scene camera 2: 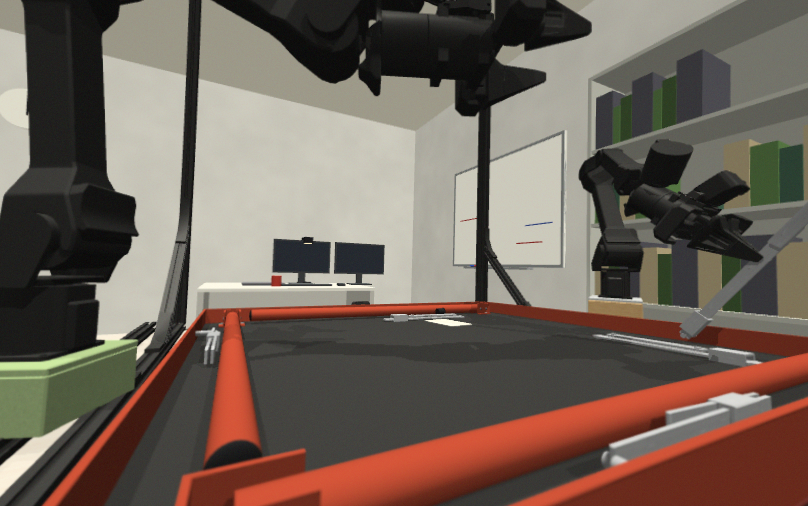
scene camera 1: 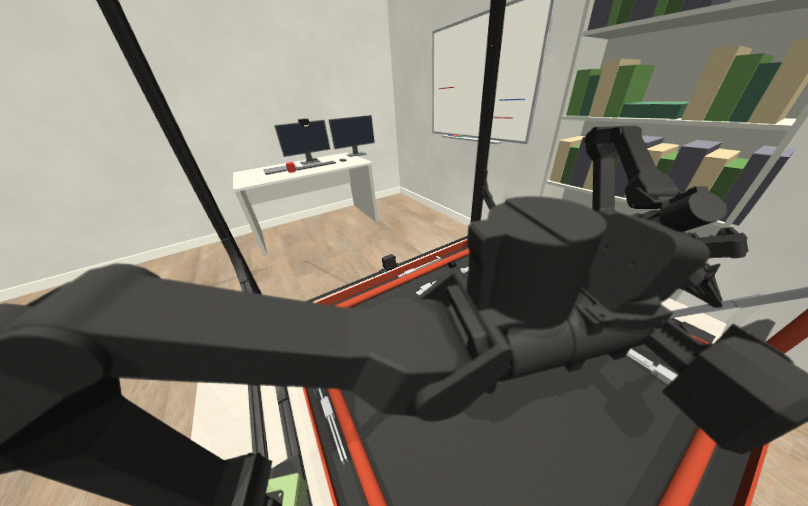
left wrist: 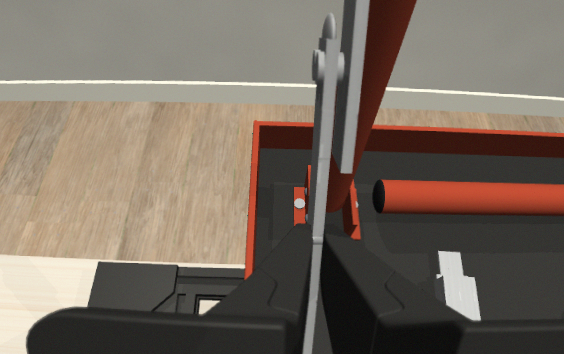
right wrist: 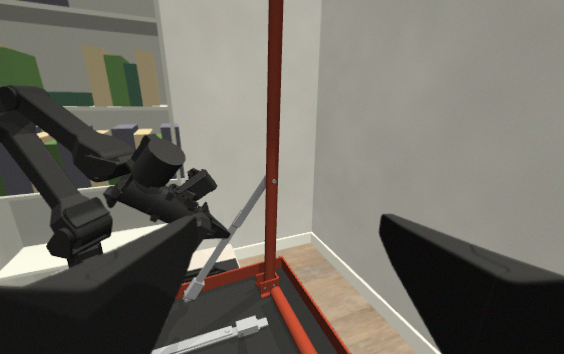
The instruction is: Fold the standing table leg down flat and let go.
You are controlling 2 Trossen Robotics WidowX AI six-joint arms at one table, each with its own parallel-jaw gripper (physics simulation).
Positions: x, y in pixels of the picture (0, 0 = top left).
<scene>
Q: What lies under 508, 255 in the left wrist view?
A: A dark tabletop.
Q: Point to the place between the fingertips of my left gripper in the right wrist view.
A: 229, 235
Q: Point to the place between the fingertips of my left gripper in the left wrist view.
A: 314, 237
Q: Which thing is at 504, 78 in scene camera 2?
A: My right gripper.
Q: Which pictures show my right gripper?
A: Scene camera 2, scene camera 1 and the right wrist view only.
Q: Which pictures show my left gripper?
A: Scene camera 2, scene camera 1, the left wrist view and the right wrist view: all of them.
</scene>
